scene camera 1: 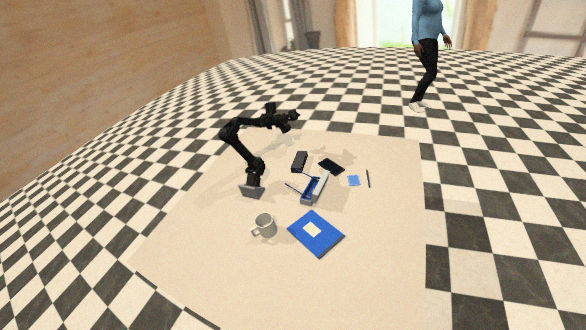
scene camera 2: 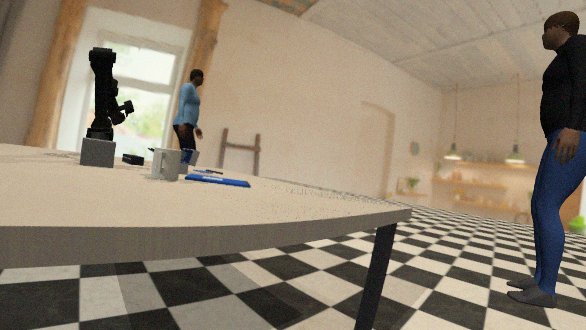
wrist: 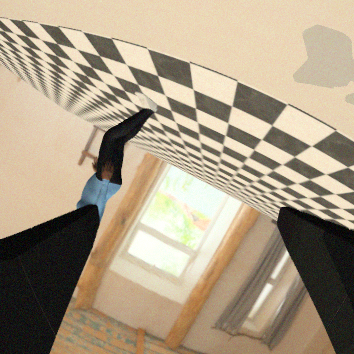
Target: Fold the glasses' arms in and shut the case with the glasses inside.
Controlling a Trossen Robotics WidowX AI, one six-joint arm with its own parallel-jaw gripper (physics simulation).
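Where they show: gripper, fingertip midpoint: [wrist: 190, 215]; arm's base, link origin: [scene camera 1: 252, 185] [scene camera 2: 98, 151].
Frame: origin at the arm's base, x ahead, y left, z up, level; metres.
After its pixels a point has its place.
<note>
The open glasses case [scene camera 1: 306, 200] @(x 0.305, y -0.030, z -0.009 m) [scene camera 2: 183, 169] @(x 0.309, y -0.032, z -0.027 m) is grey with blue lining and stands on the table in front of the arm. Its lid [scene camera 1: 321, 183] @(x 0.364, y 0.037, z 0.047 m) stands up along the far side. The glasses lie in the case, their frame hard to tell from the blue lining. Their two thin dark-blue arms, one nearer [scene camera 1: 293, 188] @(x 0.231, y 0.010, z 0.017 m) and one farther [scene camera 1: 308, 175] @(x 0.270, y 0.122, z 0.006 m), stick out unfolded toward the robot's side. My gripper [scene camera 1: 293, 121] @(x 0.097, y 0.466, z 0.151 m) [wrist: 190, 215] @(x 0.097, y 0.466, z 0.151 m) is open and empty, high above the table beyond the case, facing the room. The case and glasses do not show in the wrist view.
A black box [scene camera 1: 299, 161] @(x 0.176, y 0.244, z -0.011 m) [scene camera 2: 133, 159] @(x 0.156, y 0.184, z -0.024 m) and dark phone [scene camera 1: 331, 166] @(x 0.356, y 0.260, z -0.038 m) lie beyond the case. A blue cloth [scene camera 1: 353, 180] @(x 0.493, y 0.171, z -0.041 m) and pen [scene camera 1: 368, 179] @(x 0.569, y 0.188, z -0.038 m) lie right. A grey mug [scene camera 1: 265, 225] @(x 0.159, y -0.191, z -0.038 m) [scene camera 2: 166, 164] @(x 0.170, y -0.249, z -0.002 m) and blue notebook [scene camera 1: 325, 242] @(x 0.442, y -0.210, z -0.038 m) [scene camera 2: 217, 180] @(x 0.352, y -0.225, z -0.036 m) are nearer scene camera 1.
</note>
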